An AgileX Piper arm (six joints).
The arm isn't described. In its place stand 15 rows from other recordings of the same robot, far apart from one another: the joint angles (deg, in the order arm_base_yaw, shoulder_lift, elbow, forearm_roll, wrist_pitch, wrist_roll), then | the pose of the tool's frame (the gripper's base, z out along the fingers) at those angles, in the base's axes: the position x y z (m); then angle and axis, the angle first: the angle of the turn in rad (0 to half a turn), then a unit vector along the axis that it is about.
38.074 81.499 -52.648 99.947 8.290 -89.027 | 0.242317 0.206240 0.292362 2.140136 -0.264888 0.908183 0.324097
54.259 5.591 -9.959 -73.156 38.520 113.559 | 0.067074 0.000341 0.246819 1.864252 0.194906 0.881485 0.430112
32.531 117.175 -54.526 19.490 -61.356 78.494 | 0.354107 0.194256 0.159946 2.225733 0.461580 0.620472 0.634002
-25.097 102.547 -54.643 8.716 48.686 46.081 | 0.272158 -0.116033 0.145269 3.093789 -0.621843 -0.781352 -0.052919
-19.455 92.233 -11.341 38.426 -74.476 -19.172 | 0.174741 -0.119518 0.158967 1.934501 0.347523 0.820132 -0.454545
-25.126 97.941 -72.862 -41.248 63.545 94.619 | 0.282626 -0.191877 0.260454 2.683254 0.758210 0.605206 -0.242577
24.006 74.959 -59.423 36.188 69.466 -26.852 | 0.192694 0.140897 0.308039 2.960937 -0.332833 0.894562 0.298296
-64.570 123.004 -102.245 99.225 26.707 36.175 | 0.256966 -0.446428 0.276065 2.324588 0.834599 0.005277 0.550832
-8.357 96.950 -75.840 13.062 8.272 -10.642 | 0.398637 -0.055569 0.312934 1.992984 0.082269 0.996447 -0.018016
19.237 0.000 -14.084 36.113 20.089 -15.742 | 0.028306 0.029389 0.268436 1.706621 -0.102111 0.911529 0.398358
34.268 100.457 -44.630 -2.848 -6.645 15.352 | 0.272336 0.186185 0.149753 2.413356 -0.187119 0.967869 0.167975
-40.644 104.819 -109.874 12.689 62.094 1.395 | 0.321278 -0.252516 0.381726 2.445388 0.375648 0.926742 -0.006096
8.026 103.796 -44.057 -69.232 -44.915 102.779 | 0.311790 0.104634 0.156512 2.612347 0.082865 0.873293 0.480096
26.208 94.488 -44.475 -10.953 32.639 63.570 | 0.249491 0.112414 0.151432 2.904961 0.248276 0.968114 0.033387
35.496 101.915 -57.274 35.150 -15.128 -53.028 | 0.319948 0.211389 0.207193 2.039664 -0.414943 0.909743 0.013762
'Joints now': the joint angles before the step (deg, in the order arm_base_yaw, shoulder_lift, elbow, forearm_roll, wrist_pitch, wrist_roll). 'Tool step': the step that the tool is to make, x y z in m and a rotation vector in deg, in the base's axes. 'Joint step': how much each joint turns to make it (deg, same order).
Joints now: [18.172 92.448 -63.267 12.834 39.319 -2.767]
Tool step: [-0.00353 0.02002 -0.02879 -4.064 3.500 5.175]
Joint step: [3.963 4.044 1.084 -2.875 -0.451 0.000]
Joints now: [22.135 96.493 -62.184 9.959 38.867 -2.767]
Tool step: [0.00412 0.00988 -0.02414 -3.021 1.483 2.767]
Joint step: [1.721 4.194 -0.001 -2.425 -1.666 0.000]
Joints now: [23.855 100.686 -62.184 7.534 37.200 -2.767]
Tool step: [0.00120 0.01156 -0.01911 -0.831 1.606 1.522]
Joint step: [1.697 3.420 -0.178 0.031 -1.448 0.001]
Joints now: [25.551 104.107 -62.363 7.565 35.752 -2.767]
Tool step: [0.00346 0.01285 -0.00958 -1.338 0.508 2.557]
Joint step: [1.801 2.816 -1.891 -1.232 0.127 0.001]
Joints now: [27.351 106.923 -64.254 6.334 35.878 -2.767]
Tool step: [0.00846 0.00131 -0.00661 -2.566 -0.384 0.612]
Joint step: [0.126 2.272 -1.964 -3.827 0.445 1.967]
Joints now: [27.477 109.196 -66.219 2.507 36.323 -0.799]
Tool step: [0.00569 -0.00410 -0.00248 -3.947 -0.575 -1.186]
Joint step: [0.000 1.097 -1.241 -6.523 1.499 5.361]
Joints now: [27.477 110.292 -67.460 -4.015 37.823 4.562]
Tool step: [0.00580 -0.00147 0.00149 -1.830 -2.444 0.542]
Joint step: [0.001 0.333 -0.724 -4.266 -0.794 2.212]
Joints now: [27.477 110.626 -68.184 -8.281 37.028 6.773]
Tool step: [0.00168 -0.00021 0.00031 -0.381 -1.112 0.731]
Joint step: [0.001 0.028 0.001 -1.212 -0.839 0.115]
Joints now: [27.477 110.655 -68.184 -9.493 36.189 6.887]
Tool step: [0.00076 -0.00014 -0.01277 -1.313 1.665 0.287]
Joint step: [0.001 1.954 0.001 -0.490 0.130 0.001]
